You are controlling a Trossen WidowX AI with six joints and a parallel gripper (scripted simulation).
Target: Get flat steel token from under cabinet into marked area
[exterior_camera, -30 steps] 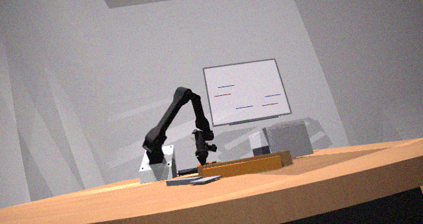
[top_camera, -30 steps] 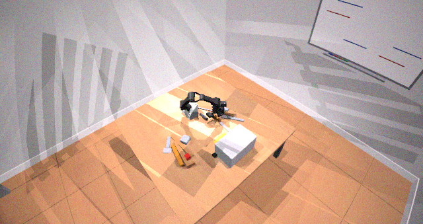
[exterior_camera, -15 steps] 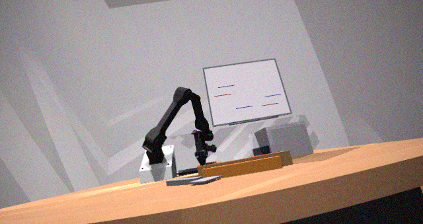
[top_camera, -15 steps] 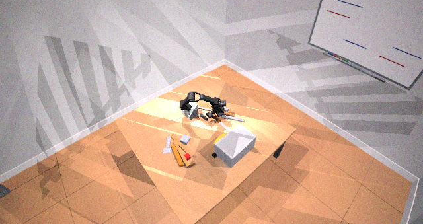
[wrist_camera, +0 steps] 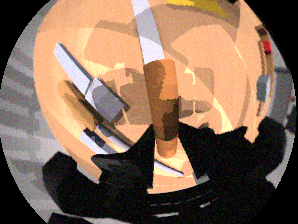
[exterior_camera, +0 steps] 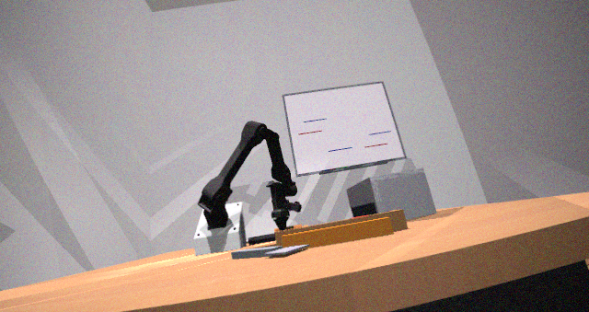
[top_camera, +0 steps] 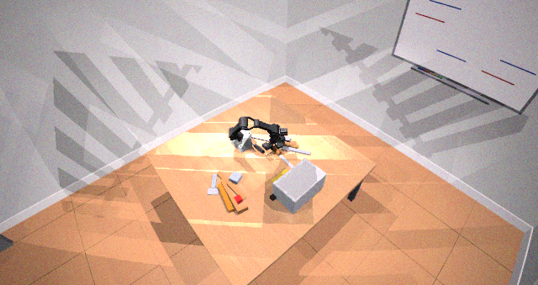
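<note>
My gripper tip is 13 cm to the right of the grey bar and 7 cm past it. From my gripper tip the other things lie so: thin wooden stick 44 cm to the right, 7 cm ahead; red block 47 cm to the right, 21 cm ahead, 1 cm above; grey block 38 cm to the right, 5 cm ahead, 1 cm above.
</note>
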